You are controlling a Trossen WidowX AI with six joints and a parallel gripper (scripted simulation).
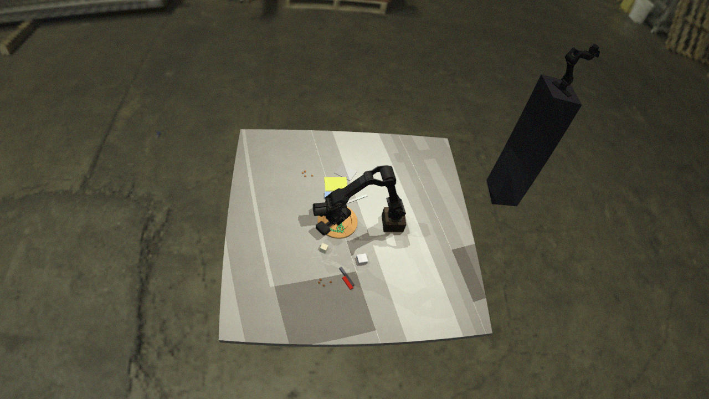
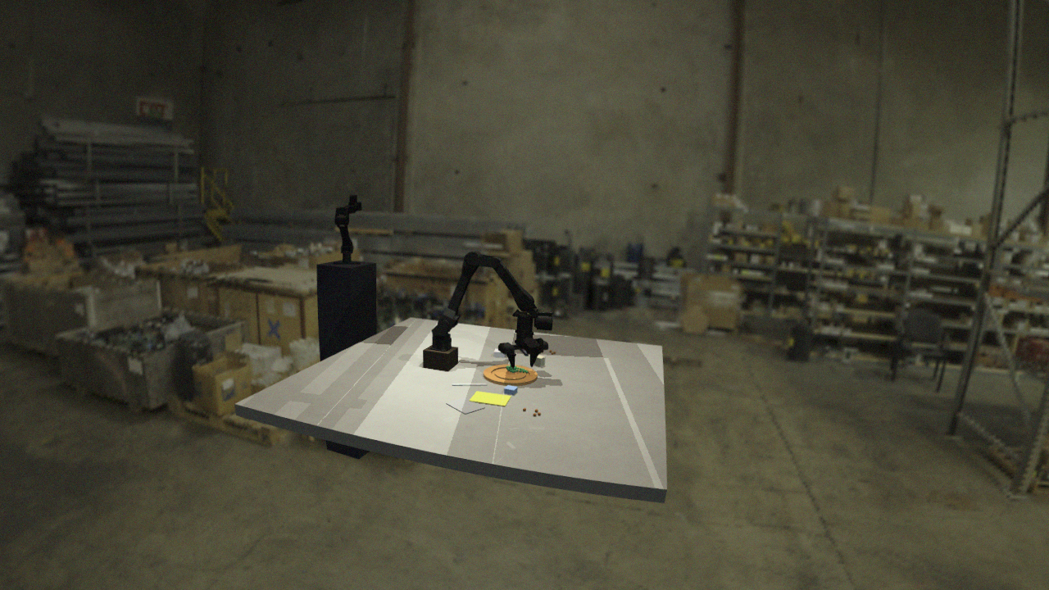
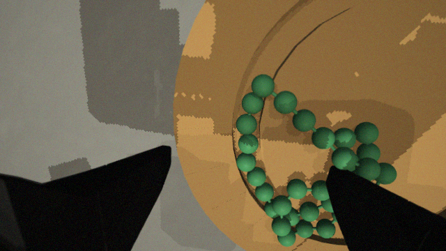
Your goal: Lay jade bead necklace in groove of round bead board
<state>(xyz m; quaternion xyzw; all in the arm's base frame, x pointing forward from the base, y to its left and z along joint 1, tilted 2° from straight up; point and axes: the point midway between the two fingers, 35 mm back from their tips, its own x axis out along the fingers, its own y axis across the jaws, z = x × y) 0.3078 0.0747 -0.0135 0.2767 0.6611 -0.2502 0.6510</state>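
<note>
Now: gripper tip 40 mm short of the cream cube and 110 mm to the right of it. Also, from my gripper tip: red-handled tool: 80 mm behind, 270 mm to the left, 10 mm below; then white strip: 130 mm behind, 210 mm to the right, 20 mm below; then blue block: 30 mm ahead, 210 mm to the right, 10 mm below.
</note>
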